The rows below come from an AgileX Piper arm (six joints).
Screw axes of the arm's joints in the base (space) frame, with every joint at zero. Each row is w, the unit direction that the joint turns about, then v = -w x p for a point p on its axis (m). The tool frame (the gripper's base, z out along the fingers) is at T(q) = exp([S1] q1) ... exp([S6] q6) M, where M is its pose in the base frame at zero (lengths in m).
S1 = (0, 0, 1, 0.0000, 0.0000, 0.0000)
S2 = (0, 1, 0, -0.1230, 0.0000, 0.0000)
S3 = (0, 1, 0, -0.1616, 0.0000, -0.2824)
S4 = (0.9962, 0, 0.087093, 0.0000, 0.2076, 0.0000)
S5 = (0, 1, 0, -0.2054, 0.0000, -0.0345)
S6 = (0.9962, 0, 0.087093, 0.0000, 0.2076, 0.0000)
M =
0.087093 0 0.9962 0.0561
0 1 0 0.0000
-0.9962 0 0.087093 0.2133
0 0 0 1
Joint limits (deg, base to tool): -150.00..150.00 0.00..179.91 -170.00..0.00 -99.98..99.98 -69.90..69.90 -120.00..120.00
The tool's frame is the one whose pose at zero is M.
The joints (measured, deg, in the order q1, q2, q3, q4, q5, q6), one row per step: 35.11 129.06 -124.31 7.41 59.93 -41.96; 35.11 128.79 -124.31 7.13 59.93 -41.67; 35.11 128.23 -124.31 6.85 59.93 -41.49; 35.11 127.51 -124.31 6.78 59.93 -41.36; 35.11 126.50 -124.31 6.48 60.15 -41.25; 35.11 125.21 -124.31 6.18 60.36 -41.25; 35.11 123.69 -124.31 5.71 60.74 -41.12; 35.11 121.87 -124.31 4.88 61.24 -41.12; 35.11 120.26 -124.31 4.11 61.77 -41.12; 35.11 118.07 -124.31 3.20 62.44 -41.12; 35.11 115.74 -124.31 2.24 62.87 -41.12; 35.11 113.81 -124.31 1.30 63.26 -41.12; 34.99 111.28 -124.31 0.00 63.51 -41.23
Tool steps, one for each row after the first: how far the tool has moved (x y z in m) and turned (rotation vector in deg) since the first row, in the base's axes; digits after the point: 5 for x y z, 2 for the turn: -0.00033 -0.00070 0.00233 0.03 -0.27 -0.25; -0.00126 -0.00182 0.00720 0.19 -0.82 -0.41; -0.00276 -0.00299 0.01349 0.59 -1.40 -0.52; -0.00505 -0.00508 0.02205 0.85 -2.18 -0.60; -0.00814 -0.00773 0.03298 1.23 -3.23 -0.59; -0.01209 -0.01126 0.04559 1.55 -4.39 -0.70; -0.01699 -0.01606 0.06043 1.64 -5.94 -0.73; -0.02169 -0.02064 0.07328 1.64 -7.27 -0.78; -0.02860 -0.02701 0.09052 1.78 -9.04 -0.88; -0.03623 -0.03401 0.10875 2.11 -11.13 -1.06; -0.04290 -0.04032 0.12348 2.24 -12.92 -1.26; -0.05142 -0.04967 0.14262 2.45 -15.55 -1.65
